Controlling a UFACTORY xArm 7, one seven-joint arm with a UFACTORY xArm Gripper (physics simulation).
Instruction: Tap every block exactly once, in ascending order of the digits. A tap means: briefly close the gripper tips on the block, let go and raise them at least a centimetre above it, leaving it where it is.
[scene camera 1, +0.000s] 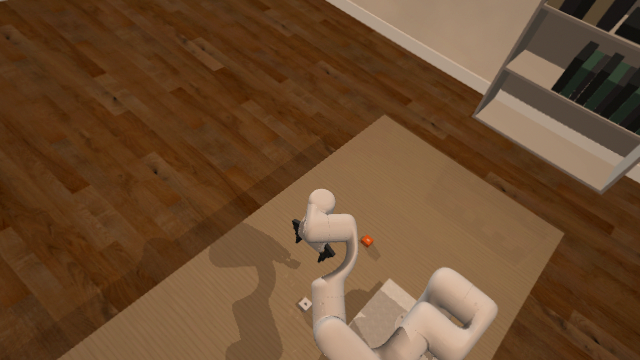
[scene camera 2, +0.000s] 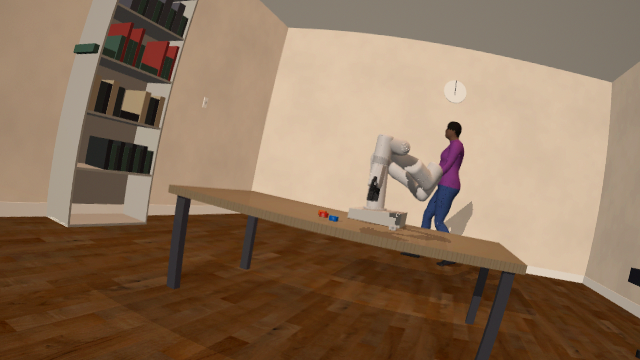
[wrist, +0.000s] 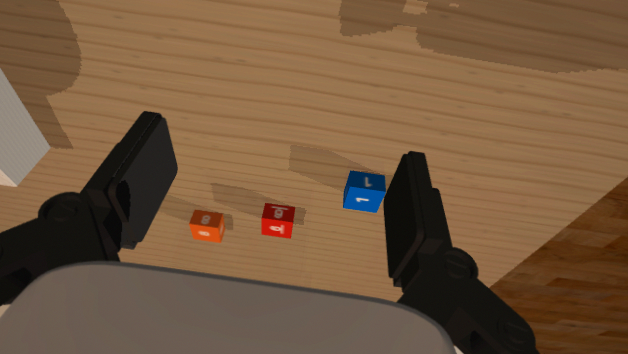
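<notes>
My gripper is open and empty above the table. A blue block marked 1 sits on the table; in the wrist view it appears just inside the right finger. A red block has an underlined digit, 6 or 9; I cannot tell which. An orange block marked 8 appears nearer the left finger. A white block stands apart, near the arm; its digit is not readable. Blue and red are hidden by the arm in scene camera 1.
The arm's pale base plate stands on the wooden table. A corner of the plate shows at the wrist view's left edge. The table's edge runs across the wrist view's lower right. A bookshelf and a standing person are beyond the table.
</notes>
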